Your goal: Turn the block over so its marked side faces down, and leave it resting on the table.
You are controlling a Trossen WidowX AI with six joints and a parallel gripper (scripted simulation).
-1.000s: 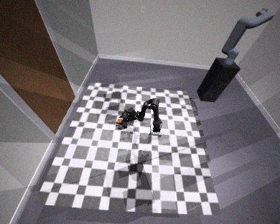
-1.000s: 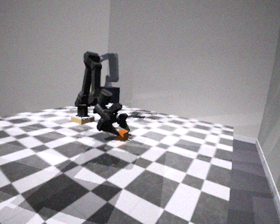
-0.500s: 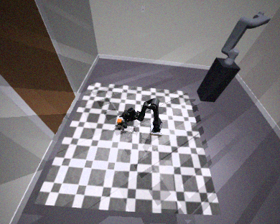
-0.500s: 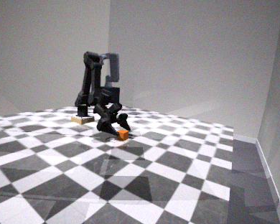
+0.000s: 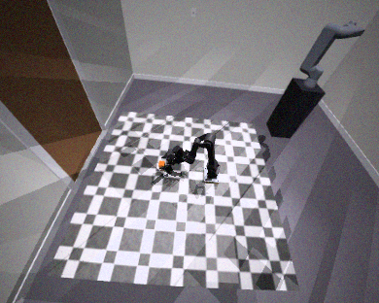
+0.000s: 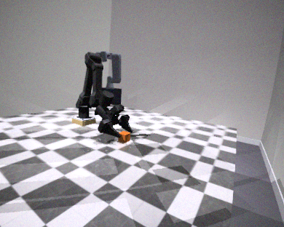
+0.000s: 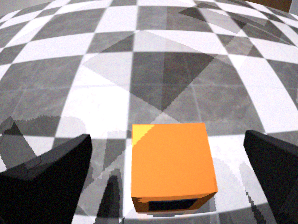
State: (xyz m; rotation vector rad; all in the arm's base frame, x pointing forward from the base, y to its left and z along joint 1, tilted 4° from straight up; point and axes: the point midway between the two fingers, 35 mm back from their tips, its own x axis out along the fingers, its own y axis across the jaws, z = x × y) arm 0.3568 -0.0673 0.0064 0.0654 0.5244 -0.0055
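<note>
The orange block lies 20 mm below my gripper tip and 20 mm behind it.
</note>
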